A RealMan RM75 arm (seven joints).
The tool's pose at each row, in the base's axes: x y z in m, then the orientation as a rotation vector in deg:
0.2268 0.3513 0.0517 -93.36 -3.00 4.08
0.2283 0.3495 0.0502 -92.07 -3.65 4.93
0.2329 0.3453 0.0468 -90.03 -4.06 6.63
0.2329 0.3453 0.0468 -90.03 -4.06 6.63
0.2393 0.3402 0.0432 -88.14 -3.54 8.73
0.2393 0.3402 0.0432 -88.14 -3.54 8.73
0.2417 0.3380 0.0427 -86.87 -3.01 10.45
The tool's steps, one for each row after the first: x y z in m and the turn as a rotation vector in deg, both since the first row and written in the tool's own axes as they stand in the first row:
0.0014 0.0016 -0.0018 1.26 -0.97 0.05
0.0057 0.0052 -0.0062 3.28 -2.38 0.76
0.0057 0.0052 -0.0062 3.28 -2.38 0.76
0.0117 0.0090 -0.0115 5.16 -3.48 2.33
0.0117 0.0090 -0.0115 5.16 -3.48 2.33
0.0140 0.0096 -0.0139 6.42 -4.32 3.71

